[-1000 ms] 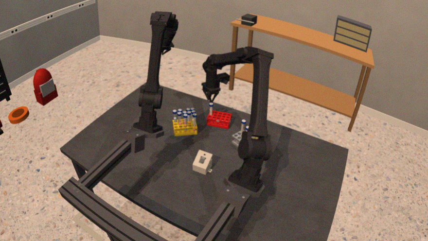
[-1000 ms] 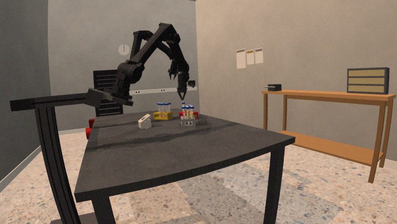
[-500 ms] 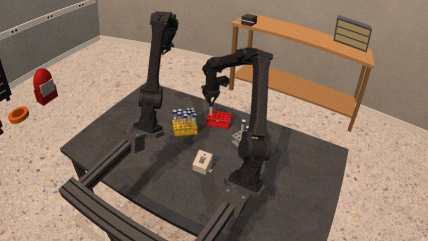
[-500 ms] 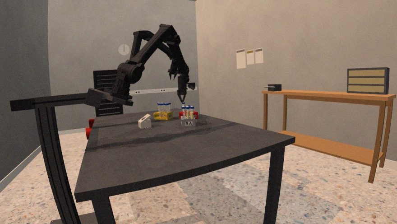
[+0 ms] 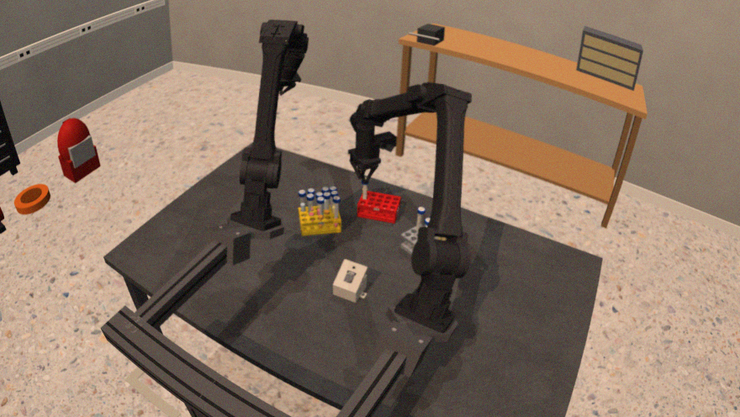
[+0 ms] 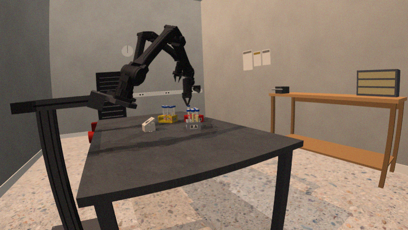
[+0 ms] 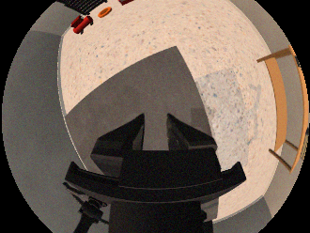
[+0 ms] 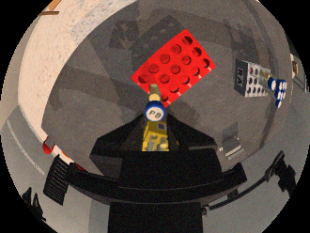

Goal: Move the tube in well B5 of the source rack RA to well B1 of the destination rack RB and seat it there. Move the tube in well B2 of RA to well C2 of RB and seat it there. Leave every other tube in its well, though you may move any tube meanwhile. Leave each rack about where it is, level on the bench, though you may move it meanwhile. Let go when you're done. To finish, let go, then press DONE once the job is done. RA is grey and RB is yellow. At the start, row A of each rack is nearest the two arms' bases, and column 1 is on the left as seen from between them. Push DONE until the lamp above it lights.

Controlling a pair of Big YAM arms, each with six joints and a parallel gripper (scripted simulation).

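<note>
Right now the red rack is 3 cm ahead of my right hand, 5 cm to the right of it and 10 cm below it.
</note>
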